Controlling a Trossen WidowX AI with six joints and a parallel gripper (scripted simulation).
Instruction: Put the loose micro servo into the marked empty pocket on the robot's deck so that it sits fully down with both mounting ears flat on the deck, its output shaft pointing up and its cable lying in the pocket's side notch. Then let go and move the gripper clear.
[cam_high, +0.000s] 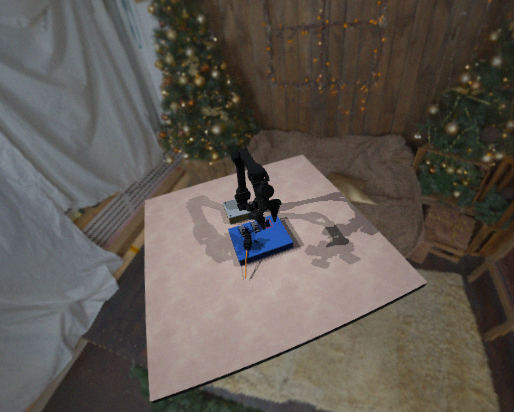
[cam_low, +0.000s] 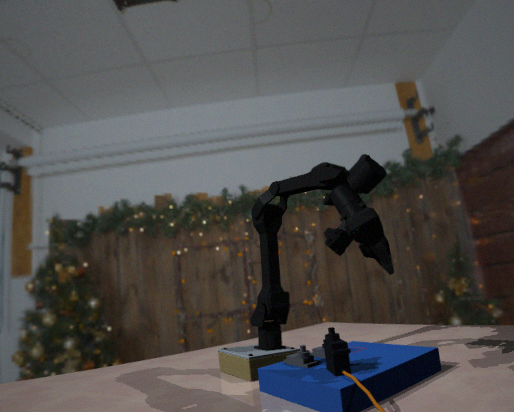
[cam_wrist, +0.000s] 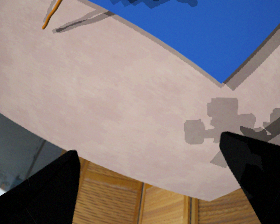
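Now: the blue deck 20 cm below my gripper tip, 7 cm behind it and 3 cm to the right of it.
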